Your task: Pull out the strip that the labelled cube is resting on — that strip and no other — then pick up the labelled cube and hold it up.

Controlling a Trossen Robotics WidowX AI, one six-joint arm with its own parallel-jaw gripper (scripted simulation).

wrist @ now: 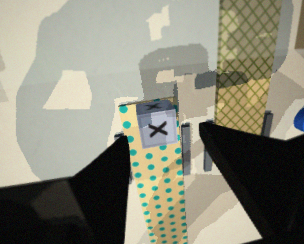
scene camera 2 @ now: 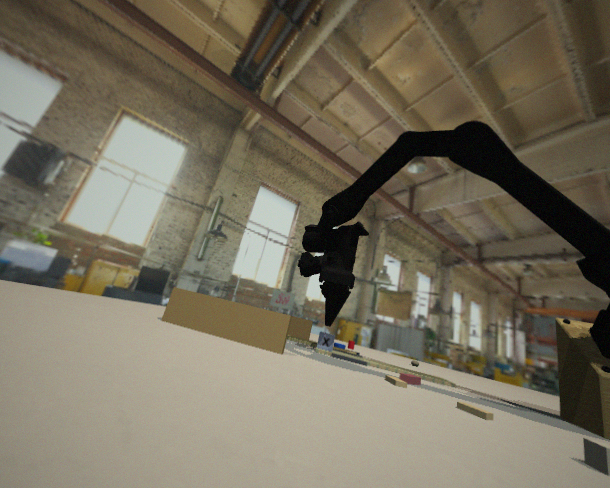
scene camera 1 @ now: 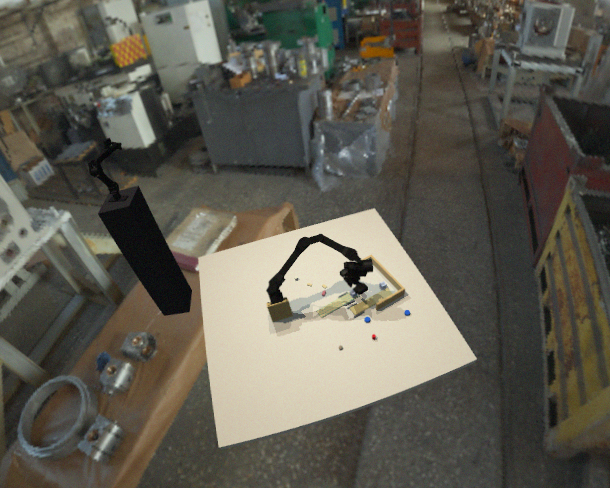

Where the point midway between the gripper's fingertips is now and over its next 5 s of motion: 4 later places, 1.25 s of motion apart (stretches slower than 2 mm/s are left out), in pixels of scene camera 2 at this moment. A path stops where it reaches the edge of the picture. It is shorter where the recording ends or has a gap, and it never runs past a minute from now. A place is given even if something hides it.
My gripper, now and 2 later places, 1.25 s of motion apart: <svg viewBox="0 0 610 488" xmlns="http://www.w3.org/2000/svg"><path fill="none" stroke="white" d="M327 325L332 340L392 328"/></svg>
